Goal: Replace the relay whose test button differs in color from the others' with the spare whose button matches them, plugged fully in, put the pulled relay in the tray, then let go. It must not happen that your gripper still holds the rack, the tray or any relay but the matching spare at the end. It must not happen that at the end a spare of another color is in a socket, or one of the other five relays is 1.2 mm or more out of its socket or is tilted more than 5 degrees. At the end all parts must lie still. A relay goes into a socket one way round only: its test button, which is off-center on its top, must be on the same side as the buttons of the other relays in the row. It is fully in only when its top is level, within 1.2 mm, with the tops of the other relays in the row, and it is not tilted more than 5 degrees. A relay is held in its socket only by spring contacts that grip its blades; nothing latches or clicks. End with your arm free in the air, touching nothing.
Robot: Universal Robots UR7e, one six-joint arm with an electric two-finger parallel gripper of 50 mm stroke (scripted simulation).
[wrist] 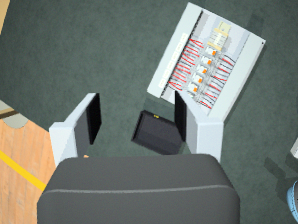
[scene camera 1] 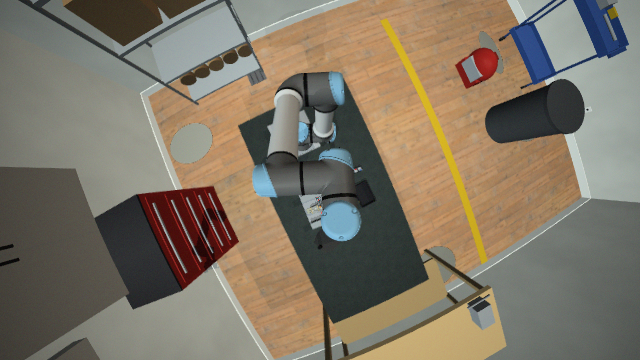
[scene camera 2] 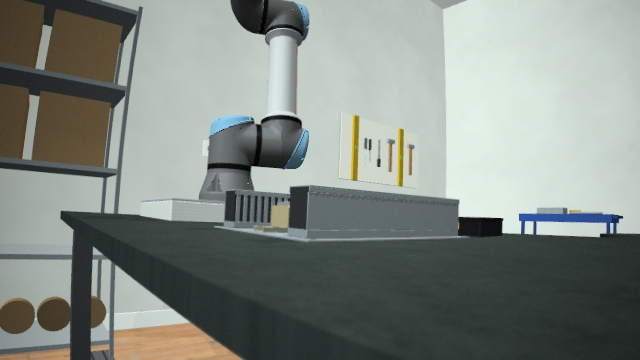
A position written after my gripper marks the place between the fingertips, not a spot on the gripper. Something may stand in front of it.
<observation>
In view: my gripper [wrist: 137, 107] and a tray [scene camera 2: 468, 226].
The tray shows as well in the wrist view [wrist: 162, 138].
</observation>
